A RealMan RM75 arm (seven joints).
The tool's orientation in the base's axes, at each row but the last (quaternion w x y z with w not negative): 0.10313, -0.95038, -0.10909, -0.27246; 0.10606, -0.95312, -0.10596, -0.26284; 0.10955, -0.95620, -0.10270, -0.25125; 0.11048, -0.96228, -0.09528, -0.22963
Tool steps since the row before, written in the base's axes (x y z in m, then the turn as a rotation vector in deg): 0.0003, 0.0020, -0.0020, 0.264, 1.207, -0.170; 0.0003, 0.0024, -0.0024, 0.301, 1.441, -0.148; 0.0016, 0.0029, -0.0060, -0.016, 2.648, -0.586; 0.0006, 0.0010, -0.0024, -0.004, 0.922, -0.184
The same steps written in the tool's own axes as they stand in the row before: -0.0005, -0.0016, 0.0023, 0.309, -1.060, 0.580; -0.0007, -0.0019, 0.0028, 0.386, -1.277, 0.640; -0.0012, -0.0014, 0.0066, 0.066, -2.440, 1.182; -0.0005, -0.0004, 0.0026, 0.034, -0.853, 0.395
